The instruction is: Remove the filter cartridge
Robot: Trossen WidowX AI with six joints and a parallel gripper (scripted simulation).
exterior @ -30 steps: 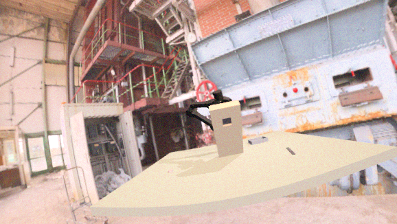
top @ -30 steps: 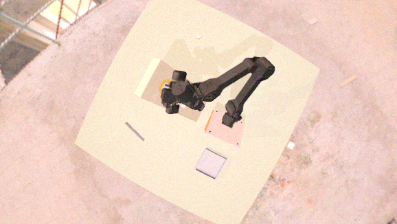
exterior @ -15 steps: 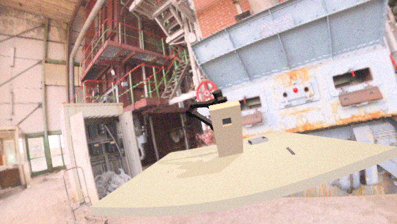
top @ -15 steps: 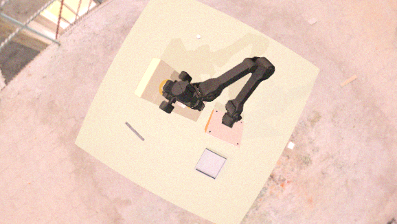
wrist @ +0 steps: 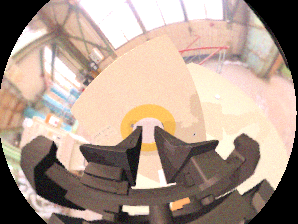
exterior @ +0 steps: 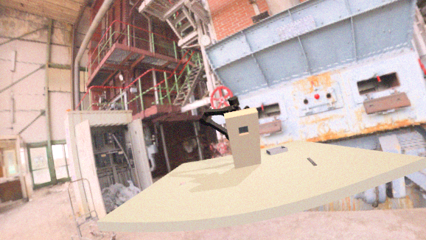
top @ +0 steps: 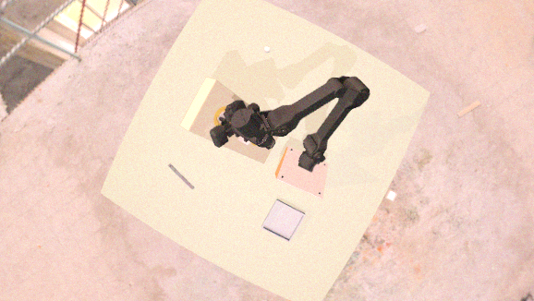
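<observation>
My gripper tip is 10 mm short of the round filter cartridge and 10 mm above it. Also, from my gripper tip: tray 400 mm behind, 300 mm to the left, 270 mm below.
</observation>
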